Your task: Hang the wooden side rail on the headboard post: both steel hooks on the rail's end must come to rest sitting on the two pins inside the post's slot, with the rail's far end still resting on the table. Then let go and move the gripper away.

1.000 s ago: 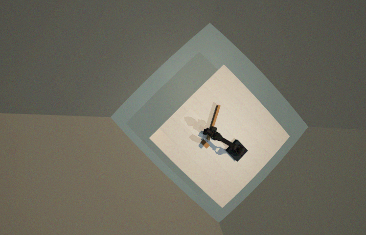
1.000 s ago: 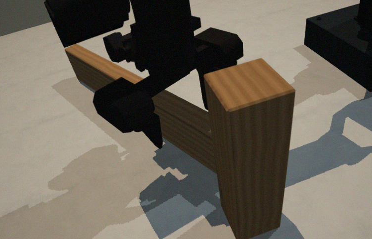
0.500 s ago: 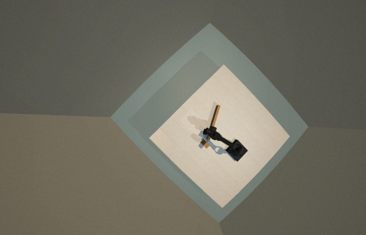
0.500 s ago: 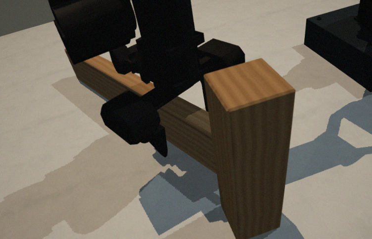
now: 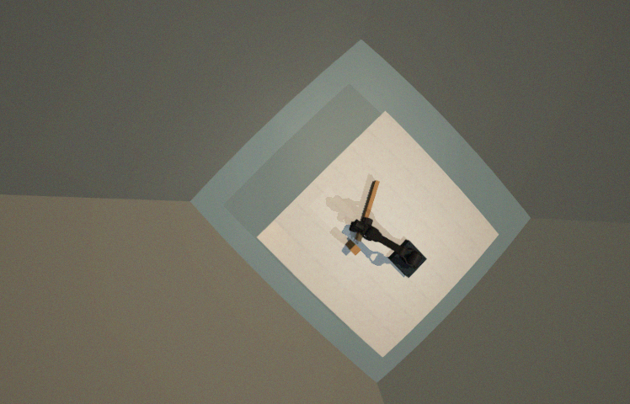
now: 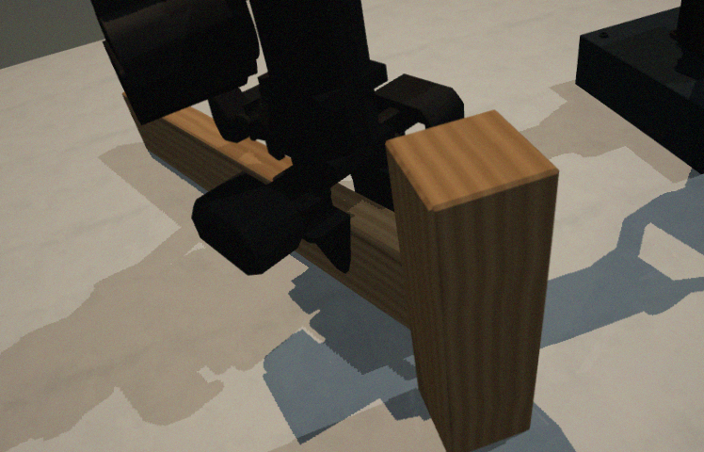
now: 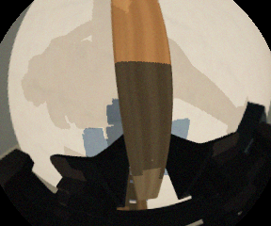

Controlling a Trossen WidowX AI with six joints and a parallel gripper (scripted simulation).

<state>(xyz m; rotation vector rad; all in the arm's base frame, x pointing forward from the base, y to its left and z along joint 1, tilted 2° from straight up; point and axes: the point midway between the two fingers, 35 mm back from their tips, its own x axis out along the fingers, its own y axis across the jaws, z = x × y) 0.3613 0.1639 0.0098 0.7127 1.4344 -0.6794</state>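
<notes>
The wooden headboard post lies 12 cm to the left of my gripper tip, 6 cm above it and 5 cm behind it.
</notes>
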